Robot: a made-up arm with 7 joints.
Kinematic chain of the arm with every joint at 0, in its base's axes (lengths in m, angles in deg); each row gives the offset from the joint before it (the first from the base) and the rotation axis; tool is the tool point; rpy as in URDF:
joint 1: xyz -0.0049 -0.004 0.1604 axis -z
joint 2: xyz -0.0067 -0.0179 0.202 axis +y
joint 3: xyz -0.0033 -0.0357 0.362 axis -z
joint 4: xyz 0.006 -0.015 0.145 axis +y
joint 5: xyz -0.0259 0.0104 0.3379 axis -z
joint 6: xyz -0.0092 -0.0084 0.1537 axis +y
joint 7: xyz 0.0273 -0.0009 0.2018 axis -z
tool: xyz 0.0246 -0.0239 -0.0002 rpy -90 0 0
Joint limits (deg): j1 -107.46..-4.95 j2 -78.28..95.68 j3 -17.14..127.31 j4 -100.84..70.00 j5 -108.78..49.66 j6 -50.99..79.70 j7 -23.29..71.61
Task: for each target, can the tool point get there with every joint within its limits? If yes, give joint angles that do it. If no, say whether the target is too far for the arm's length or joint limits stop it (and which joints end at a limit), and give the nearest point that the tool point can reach.
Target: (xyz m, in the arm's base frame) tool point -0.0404 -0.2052 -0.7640
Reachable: no: joint limits stop it (at a limit: joint 2, joint 4, joint 7) | nearest point -0.0750 -0.4013 -0.2219 | short by 0.578 m
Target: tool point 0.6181 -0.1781 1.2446
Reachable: yes | joints -38.62 39.72 107.02 49.96 -89.24 -36.96 48.33
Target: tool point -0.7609 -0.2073 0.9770
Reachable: yes | joints -54.79 -47.66 84.86 -60.42 -84.33 30.77 49.45
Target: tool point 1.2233 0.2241 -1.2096
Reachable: no: too far | nearest point 0.7930 0.1442 -0.3216 | short by 0.990 m
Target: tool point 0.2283 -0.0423 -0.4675
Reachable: no: joint limits stop it (at a limit: joint 1, joint 2, joint 4, joint 7) | nearest point 0.4807 -0.0192 -0.2827 | short by 0.314 m
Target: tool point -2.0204 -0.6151 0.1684
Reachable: no: too far | nearest point -1.1504 -0.3513 0.3385 | short by 0.925 m
